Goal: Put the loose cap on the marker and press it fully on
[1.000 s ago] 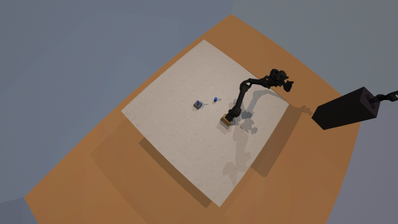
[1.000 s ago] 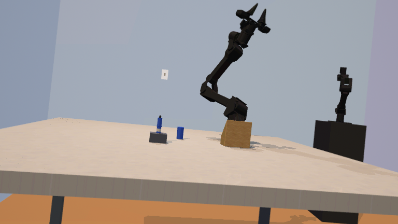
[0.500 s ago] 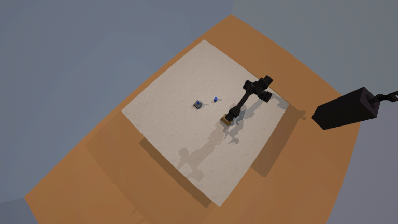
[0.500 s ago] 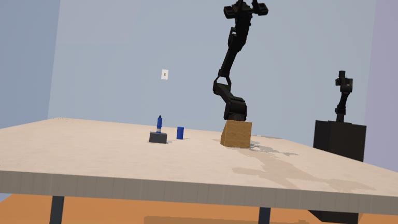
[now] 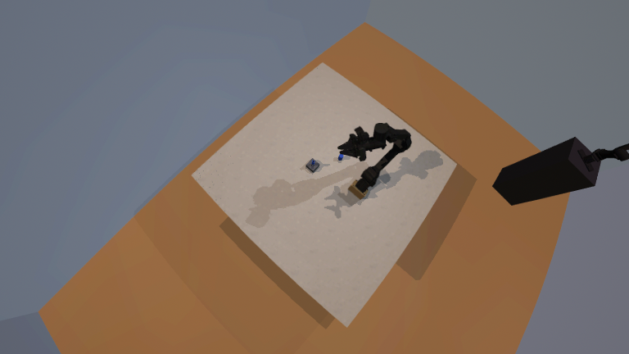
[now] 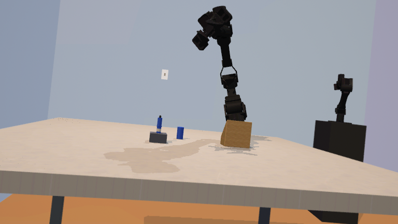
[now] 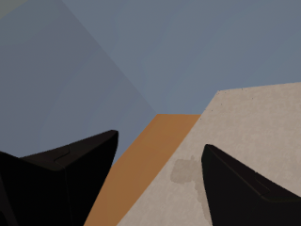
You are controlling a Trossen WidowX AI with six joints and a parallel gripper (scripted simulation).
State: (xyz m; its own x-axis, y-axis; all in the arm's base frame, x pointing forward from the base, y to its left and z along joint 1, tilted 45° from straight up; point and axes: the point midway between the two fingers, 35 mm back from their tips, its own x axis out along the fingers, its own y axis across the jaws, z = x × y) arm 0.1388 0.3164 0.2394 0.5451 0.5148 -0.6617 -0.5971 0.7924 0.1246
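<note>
My gripper tip is now 420 mm above the blue cap, 160 mm to the left of it and 40 mm short of it. The rest, counted from my gripper tip: dark grey holder block (430 mm below, 120 mm ahead, 10 mm to the left).
</note>
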